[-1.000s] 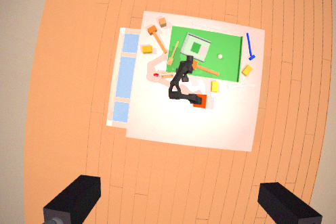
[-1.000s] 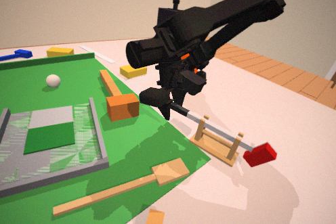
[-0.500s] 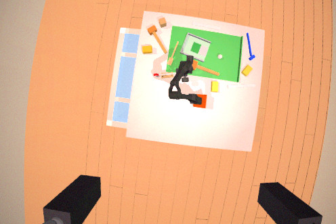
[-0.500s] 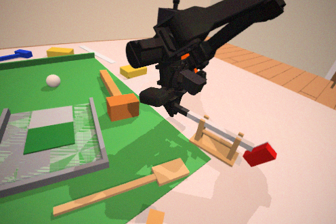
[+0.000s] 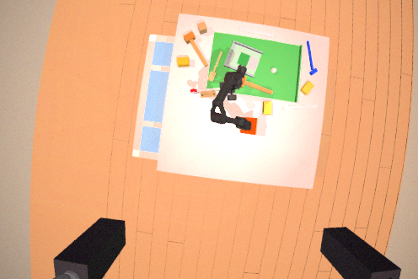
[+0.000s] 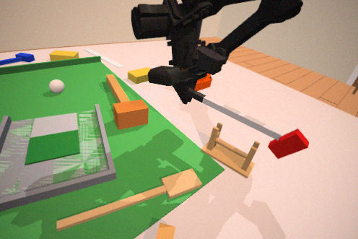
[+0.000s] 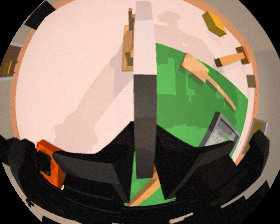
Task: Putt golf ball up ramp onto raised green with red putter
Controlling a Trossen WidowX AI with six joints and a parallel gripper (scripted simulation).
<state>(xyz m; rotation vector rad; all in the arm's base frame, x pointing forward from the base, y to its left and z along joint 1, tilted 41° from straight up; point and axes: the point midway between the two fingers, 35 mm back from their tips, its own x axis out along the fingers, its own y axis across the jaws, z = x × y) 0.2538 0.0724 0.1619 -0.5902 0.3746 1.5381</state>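
The red putter lies 110 mm to the left of my gripper tip, 30 mm above it and 20 mm behind it. The rest, counted from my gripper tip: white golf ball (380 mm to the right, 190 mm ahead, 70 mm below); small wooden rack (130 mm to the left, 60 mm below, 20 mm behind); wooden paddle (180 mm ahead, 90 mm to the left, 90 mm below).
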